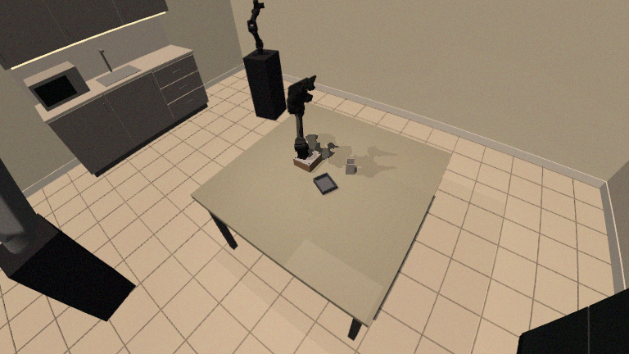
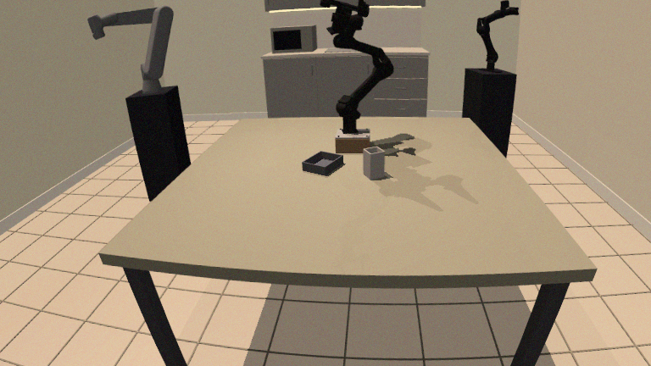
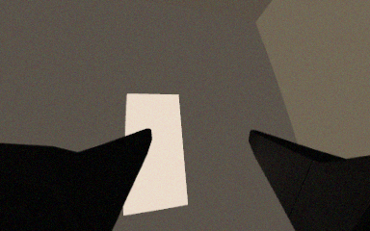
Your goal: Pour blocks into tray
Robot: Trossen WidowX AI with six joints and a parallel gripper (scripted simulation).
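My gripper tip is 63 cm above the grey square cup, 22 cm short of it and 3 cm to the right of it.
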